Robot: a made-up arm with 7 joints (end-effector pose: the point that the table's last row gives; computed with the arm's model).
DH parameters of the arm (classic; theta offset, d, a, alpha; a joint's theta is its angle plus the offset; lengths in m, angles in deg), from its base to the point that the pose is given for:
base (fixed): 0 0.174 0 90
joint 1: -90 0.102 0.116 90
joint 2: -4.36 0 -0.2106 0
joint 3: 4.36 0.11 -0.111 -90
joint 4: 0 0.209 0.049 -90
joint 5: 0 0.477 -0.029 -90
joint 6: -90 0.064 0.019 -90
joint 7: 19.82 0 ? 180
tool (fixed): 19.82 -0.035 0 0
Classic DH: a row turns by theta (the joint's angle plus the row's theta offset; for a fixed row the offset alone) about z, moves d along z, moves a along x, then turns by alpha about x.
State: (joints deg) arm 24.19 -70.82 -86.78 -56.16 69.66 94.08 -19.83
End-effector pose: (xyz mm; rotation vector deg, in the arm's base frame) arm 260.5 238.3 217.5 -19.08 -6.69 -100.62
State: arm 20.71 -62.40 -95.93 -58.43 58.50 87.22 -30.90
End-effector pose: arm 218.8 228.6 215.5 -27.37 -7.66 -98.58
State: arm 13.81 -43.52 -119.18 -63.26 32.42 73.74 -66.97
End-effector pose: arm 72.9 257.6 286.5 -39.58 5.39 -84.65
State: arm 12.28 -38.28 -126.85 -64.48 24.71 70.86 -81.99
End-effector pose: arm 15.0 279.1 345.2 -38.46 13.00 -76.53
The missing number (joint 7, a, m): -0.3274
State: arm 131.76 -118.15 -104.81 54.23 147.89 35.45 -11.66
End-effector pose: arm -6.6 145.6 336.7 -37.22 -47.13 24.35
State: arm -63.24 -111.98 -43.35 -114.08 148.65 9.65 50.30
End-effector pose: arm -212.1 314.2 224.9 -7.45 -55.66 -37.79
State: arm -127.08 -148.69 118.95 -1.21 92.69 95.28 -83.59
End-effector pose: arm -714.2 -414.6 290.6 163.51 -40.41 -53.87
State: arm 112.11 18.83 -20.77 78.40 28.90 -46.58 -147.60
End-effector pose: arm -770.3 -533.5 -116.8 116.62 48.29 56.49
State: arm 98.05 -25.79 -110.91 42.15 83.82 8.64 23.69
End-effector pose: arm 418.0 -375.4 149.8 -95.91 -19.88 -103.42
